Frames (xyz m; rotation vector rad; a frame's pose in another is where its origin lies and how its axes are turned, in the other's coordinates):
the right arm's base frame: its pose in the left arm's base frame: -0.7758 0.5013 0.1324 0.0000 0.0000 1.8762
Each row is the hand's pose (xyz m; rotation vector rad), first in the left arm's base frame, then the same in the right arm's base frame.
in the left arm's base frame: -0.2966 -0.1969 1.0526 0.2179 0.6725 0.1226
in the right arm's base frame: -0.8100 -0.2471 0.9202 0.7608 0.2516 -1.6669
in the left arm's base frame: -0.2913 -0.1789 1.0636 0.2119 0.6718 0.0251
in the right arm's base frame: -0.7944 -0.2576 0.9312 0.7684 0.2608 -1.7632
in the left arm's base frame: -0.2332 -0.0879 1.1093 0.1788 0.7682 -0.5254
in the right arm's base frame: -0.7251 -0.3403 0.9769 0.9168 0.3920 -2.2768
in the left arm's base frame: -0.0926 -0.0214 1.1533 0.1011 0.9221 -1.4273
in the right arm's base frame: -0.7039 -0.4944 1.0209 -1.0379 -0.5991 2.6447
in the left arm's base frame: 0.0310 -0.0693 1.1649 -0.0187 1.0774 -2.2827
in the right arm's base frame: -0.7868 -0.5979 1.0325 -0.7778 -0.5914 1.8126
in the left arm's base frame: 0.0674 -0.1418 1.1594 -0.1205 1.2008 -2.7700
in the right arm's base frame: -0.8669 -0.6108 1.0270 -0.6596 -0.5935 1.3119
